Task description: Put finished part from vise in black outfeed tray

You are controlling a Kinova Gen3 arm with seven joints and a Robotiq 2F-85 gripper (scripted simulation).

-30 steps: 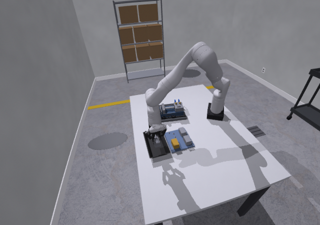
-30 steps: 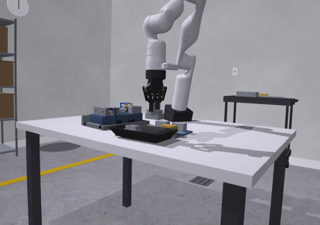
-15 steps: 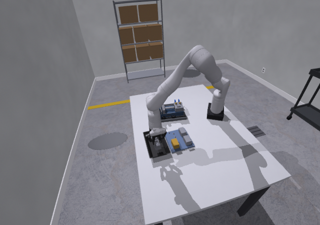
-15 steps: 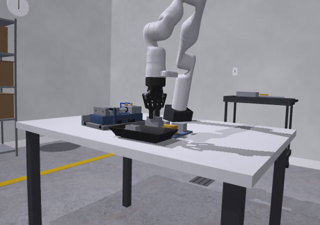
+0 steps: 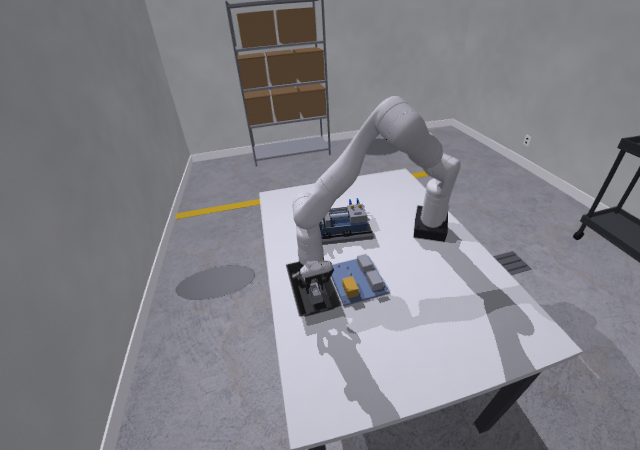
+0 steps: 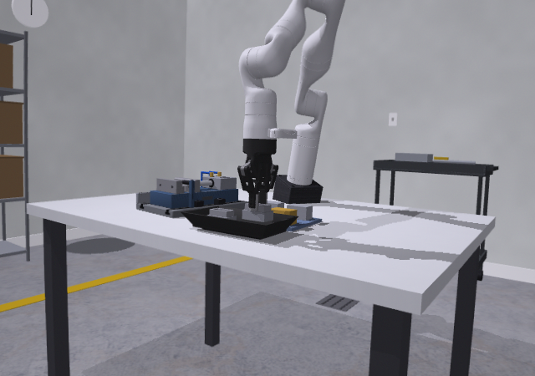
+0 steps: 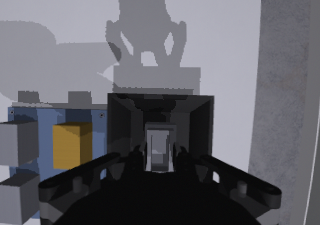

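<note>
Now: the yellow block 130 mm behind my hand, 50 mm below it and 10 mm to the right of it. Also, from my hand: blue vise: 360 mm to the right, 170 mm behind, 40 mm below; then blue fixture plate: 170 mm behind, 70 mm below, 60 mm to the right.
</note>
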